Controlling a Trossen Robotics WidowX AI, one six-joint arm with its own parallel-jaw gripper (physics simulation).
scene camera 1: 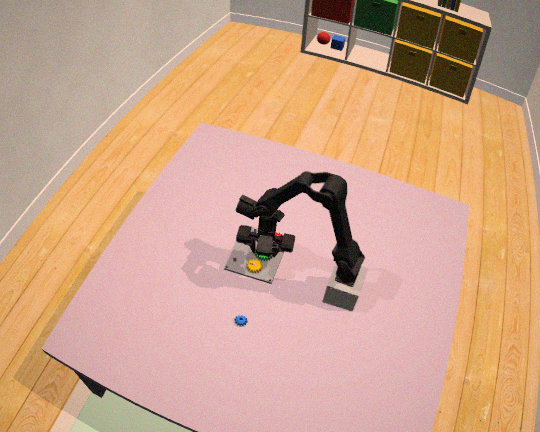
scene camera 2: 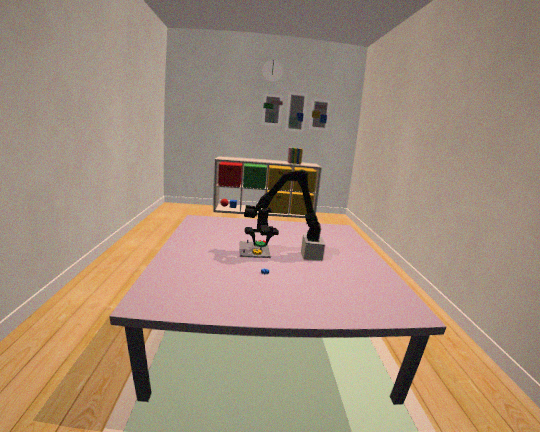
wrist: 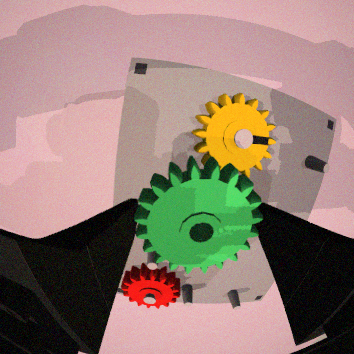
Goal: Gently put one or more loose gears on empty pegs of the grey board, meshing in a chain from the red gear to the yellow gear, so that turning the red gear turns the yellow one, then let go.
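Places are measured from the arm's base along level axes (x ahead, y left, z up), in metres.
Where they show: gripper, fingertip midpoint: (scene camera 2: 260, 245) (wrist: 198, 208); arm's base at its link origin: (scene camera 1: 346, 276) (scene camera 2: 312, 239).
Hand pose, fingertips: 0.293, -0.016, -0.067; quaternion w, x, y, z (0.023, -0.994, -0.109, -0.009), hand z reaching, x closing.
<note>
Each offset is from my fingertips to the top centre of the thing, as dx, dy, dz.
My gripper (wrist: 198, 208) (scene camera 1: 265, 249) (scene camera 2: 261, 240) is shut on a large green gear {+0.001, -0.004, +0.016} (wrist: 199, 214) (scene camera 1: 263, 256) (scene camera 2: 260, 243) and holds it just over the grey board {+0.032, -0.021, -0.008} (wrist: 154, 116) (scene camera 1: 237, 257) (scene camera 2: 245, 249). In the wrist view the green gear's teeth overlap the yellow gear {+0.015, +0.042, -0.013} (wrist: 234, 133) (scene camera 1: 254, 266) (scene camera 2: 257, 251) above it and come close to the small red gear {-0.009, -0.100, -0.014} (wrist: 151, 288) (scene camera 1: 278, 234) below it. I cannot tell whether it sits on a peg. A small blue gear {-0.032, +0.254, -0.022} (scene camera 1: 241, 320) (scene camera 2: 265, 271) lies loose on the table in front of the board.
Bare pegs {+0.088, +0.045, -0.010} (wrist: 315, 163) {+0.025, -0.099, -0.010} (wrist: 187, 293) {+0.077, -0.102, -0.010} (wrist: 233, 298) stand near the board's edges. The arm's grey base block (scene camera 1: 342, 293) (scene camera 2: 312, 249) stands to the right of the board. A shelf unit (scene camera 1: 308, 26) (scene camera 2: 216, 184) stands on the floor behind the table.
</note>
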